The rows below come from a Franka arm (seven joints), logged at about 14 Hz.
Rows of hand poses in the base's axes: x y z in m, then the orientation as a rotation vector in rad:
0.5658 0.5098 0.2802 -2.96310 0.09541 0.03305
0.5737 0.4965 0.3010 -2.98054 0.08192 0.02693
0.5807 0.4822 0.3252 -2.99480 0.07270 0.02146
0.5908 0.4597 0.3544 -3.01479 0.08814 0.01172
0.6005 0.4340 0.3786 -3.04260 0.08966 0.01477
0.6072 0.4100 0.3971 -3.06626 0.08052 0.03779
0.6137 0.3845 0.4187 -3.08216 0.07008 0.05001
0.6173 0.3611 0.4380 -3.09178 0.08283 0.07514
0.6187 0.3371 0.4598 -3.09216 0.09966 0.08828
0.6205 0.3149 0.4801 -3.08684 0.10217 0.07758
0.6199 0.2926 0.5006 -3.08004 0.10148 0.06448
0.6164 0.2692 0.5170 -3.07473 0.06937 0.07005
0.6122 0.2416 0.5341 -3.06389 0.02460 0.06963
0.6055 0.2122 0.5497 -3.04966 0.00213 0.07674
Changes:
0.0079 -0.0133 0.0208 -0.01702 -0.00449 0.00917
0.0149 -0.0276 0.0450 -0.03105 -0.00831 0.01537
0.0250 -0.0501 0.0742 -0.05168 -0.01331 0.00518
0.0347 -0.0758 0.0984 -0.07946 -0.01046 0.00520
0.0414 -0.0998 0.1169 -0.10249 0.00459 0.01317
0.0479 -0.1253 0.1385 -0.11797 0.01224 0.02105
0.0515 -0.1487 0.1578 -0.12794 0.02937 0.01453
0.0529 -0.1727 0.1796 -0.12896 0.03881 0.00446
0.0547 -0.1949 0.1999 -0.12369 0.03199 0.00207
0.0541 -0.2172 0.2204 -0.11686 0.02338 0.00155
0.0506 -0.2406 0.2368 -0.11048 0.02503 0.02248
0.0464 -0.2682 0.2539 -0.09869 0.02198 0.05126
0.0397 -0.2976 0.2695 -0.08422 0.02508 0.06609

